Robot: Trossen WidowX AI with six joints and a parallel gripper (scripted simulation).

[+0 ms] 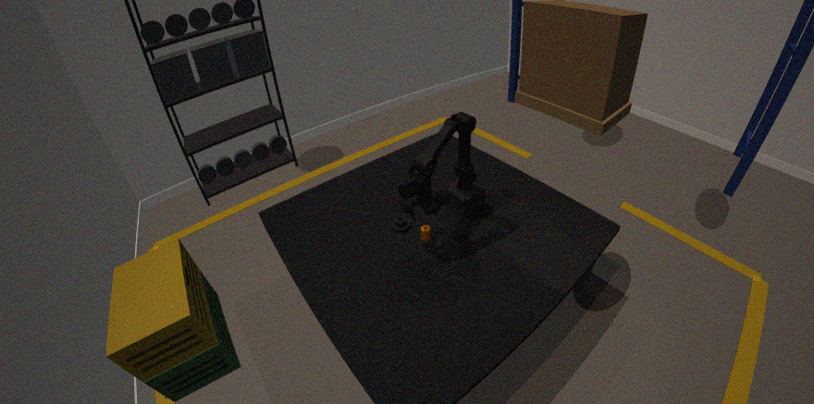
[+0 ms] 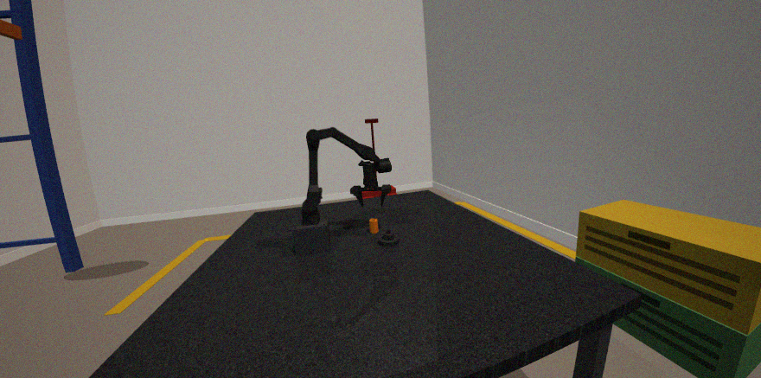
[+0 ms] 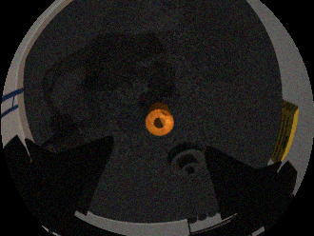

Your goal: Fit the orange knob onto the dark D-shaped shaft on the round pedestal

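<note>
Right now the orange knob is 90 mm below my gripper tip. From my gripper tip the other things lie so: round pedestal: 130 mm to the right, 90 mm below, 40 mm ahead.
</note>
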